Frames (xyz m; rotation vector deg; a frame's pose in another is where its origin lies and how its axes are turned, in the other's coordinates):
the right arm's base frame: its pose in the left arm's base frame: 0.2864 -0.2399 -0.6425 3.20 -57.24 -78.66
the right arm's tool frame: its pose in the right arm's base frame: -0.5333 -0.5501 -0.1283 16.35 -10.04 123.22
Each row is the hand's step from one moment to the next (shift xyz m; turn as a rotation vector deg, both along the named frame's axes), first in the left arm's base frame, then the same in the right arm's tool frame.
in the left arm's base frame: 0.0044 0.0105 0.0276 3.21 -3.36 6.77
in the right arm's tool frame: 0.0193 -0.0176 0.0144 1.17 -8.13 0.01
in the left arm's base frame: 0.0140 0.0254 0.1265 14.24 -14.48 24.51
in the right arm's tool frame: 0.0674 -0.0906 0.0639 3.76 -31.49 -2.75
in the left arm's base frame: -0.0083 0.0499 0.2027 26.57 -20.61 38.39
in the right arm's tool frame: 0.0992 -0.1305 0.1294 9.76 -49.60 -7.03
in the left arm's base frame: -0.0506 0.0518 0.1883 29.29 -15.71 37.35
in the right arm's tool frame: 0.0740 -0.1046 0.1558 14.73 -47.07 -8.21
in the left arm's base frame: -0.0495 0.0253 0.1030 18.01 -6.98 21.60
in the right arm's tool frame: 0.0267 -0.0518 0.1015 10.75 -26.45 -4.94
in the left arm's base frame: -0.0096 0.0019 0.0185 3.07 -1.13 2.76
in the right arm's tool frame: 0.0023 -0.0105 0.0180 1.59 -3.75 -1.31
